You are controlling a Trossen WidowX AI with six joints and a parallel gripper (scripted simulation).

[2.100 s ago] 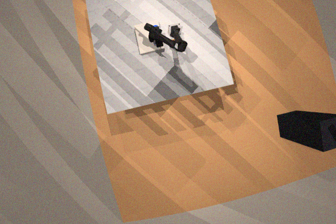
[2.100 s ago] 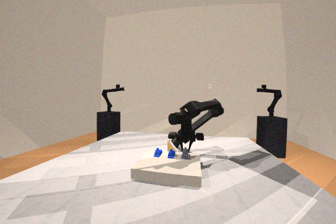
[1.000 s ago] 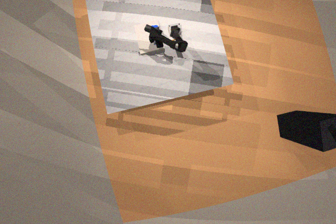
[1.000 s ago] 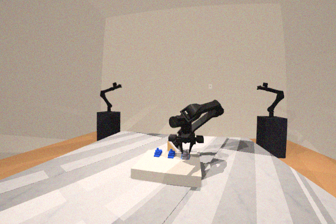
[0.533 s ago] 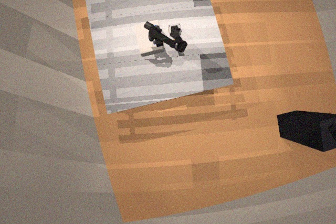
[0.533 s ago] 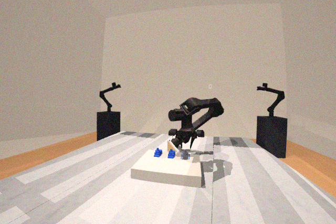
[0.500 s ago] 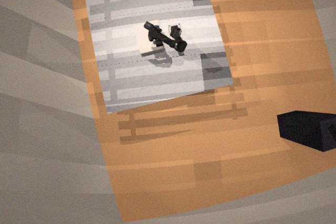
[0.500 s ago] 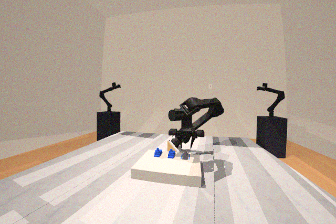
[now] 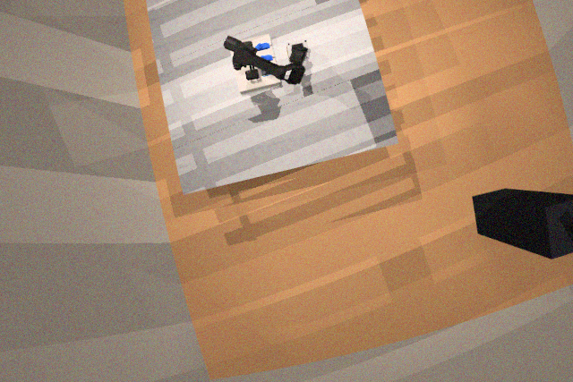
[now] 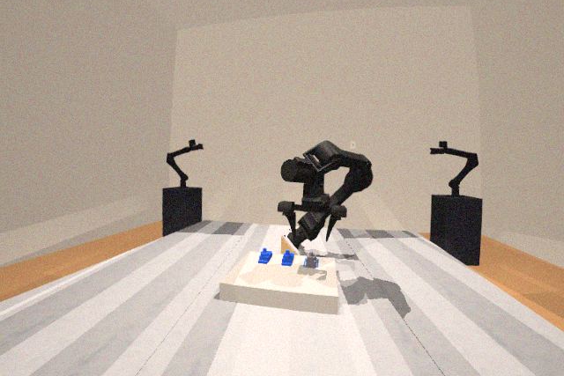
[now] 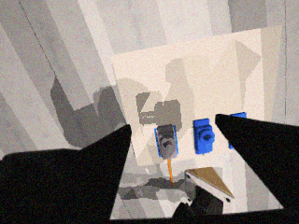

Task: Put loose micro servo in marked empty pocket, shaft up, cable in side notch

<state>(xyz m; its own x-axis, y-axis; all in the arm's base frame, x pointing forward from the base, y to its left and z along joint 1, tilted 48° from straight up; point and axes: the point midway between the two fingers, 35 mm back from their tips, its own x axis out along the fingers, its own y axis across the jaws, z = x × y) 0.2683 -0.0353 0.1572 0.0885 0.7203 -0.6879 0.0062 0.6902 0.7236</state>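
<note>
My gripper tip is 30 mm short of the cream deck, 70 mm to the left of it and 130 mm above it.
</note>
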